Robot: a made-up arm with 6 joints. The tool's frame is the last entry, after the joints.
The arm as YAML. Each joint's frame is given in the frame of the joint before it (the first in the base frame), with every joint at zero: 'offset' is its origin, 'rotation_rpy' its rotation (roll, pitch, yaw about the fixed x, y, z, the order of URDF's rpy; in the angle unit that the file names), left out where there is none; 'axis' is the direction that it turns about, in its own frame. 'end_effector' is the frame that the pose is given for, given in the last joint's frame.
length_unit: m
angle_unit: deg
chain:
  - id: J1
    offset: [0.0, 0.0, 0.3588]
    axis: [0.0, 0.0, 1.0]
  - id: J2
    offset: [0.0, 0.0, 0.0]
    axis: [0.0, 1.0, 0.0]
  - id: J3
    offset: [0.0, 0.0, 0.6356]
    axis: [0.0, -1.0, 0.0]
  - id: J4
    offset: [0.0, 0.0, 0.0]
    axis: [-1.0, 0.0, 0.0]
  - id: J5
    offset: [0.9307, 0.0, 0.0]
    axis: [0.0, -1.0, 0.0]
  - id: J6
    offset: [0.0, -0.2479, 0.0]
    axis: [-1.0, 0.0, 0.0]
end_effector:
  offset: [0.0, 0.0, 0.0]
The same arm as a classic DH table. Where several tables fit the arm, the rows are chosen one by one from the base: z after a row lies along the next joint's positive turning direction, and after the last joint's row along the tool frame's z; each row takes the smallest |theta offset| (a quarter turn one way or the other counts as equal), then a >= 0, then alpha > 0; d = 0 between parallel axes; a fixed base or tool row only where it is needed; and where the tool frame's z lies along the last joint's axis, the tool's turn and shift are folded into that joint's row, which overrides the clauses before.
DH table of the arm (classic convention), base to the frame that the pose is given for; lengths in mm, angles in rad. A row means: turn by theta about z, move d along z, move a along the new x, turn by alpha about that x. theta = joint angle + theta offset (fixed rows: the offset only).
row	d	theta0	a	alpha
J1	358.8	0	0	-1.5708
J2	0	-1.5708	635.6	3.1416
J3	0	0	0	-1.5708
J4	-930.7	0	0	1.5708
J5	247.9	0	0	-1.5708
J6	0	1.5708	0	1.5708
tool (fixed)	0	-1.5708	0	0

